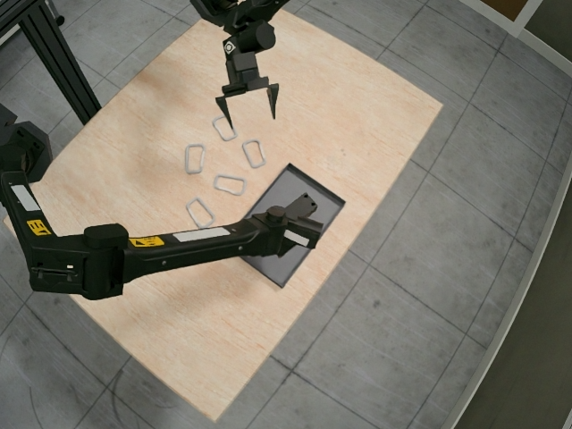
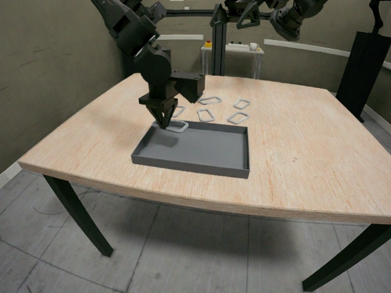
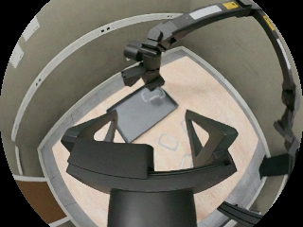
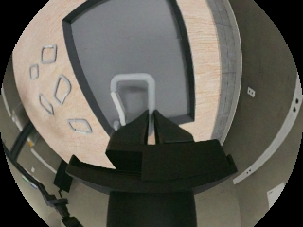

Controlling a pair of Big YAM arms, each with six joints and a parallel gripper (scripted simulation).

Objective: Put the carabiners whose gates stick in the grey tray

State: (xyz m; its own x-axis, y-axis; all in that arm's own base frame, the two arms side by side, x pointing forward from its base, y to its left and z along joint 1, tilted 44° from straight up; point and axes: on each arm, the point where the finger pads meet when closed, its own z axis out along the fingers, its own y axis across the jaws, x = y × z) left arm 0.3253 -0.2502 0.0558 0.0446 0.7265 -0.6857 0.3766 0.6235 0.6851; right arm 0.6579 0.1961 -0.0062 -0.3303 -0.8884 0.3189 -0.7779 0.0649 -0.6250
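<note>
Right now my right hand is 80 mm to the right of the grey tray, 70 mm above it and 30 mm past it.
</note>
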